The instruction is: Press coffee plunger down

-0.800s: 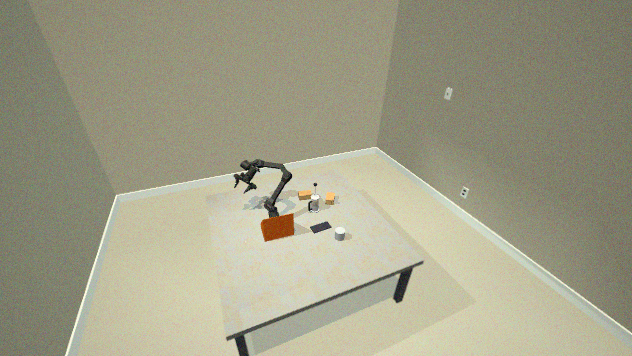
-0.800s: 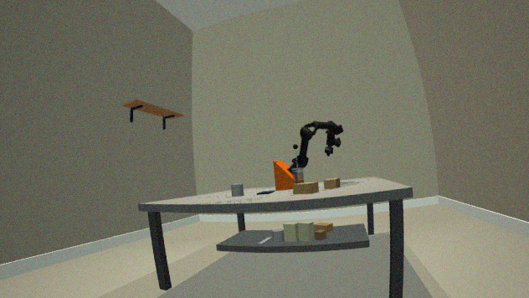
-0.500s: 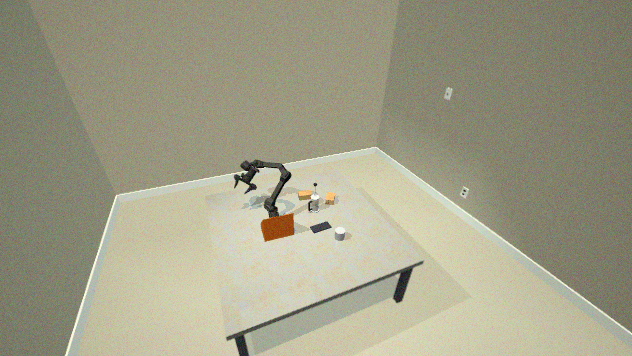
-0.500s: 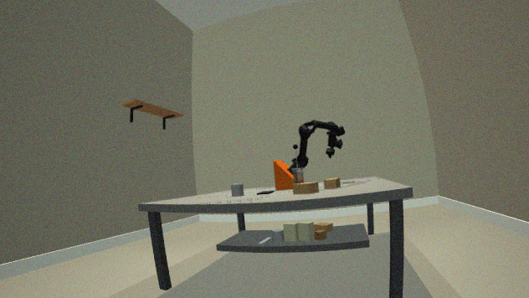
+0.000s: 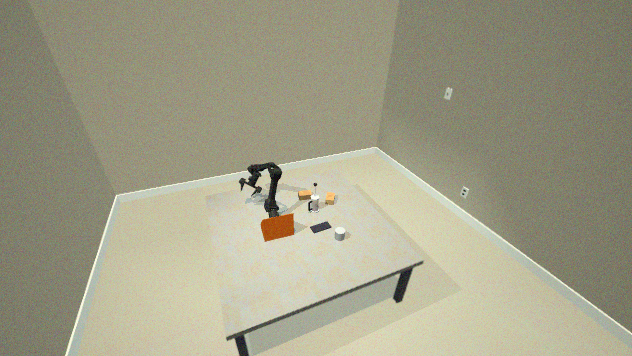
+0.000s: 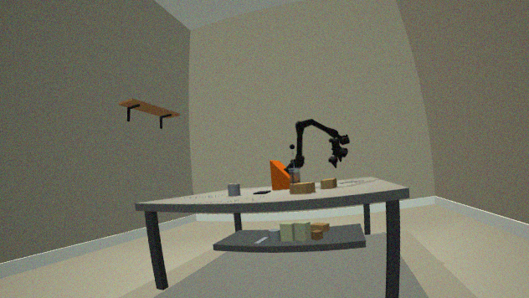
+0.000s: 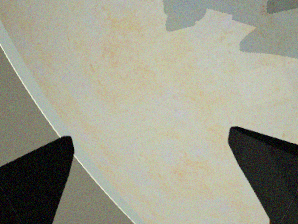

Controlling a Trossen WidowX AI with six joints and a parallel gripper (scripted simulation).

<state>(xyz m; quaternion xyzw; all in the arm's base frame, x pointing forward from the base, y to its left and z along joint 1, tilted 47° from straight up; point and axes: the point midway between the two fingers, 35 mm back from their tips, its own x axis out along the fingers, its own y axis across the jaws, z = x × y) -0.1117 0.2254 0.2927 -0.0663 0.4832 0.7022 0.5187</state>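
Right now the coffee press is 490 mm ahead of my gripper tip, 260 mm to the right of it and 10 mm below it. Also, from my gripper tip: dark flat pad (470 mm to the right, 460 mm ahead, 130 mm below).
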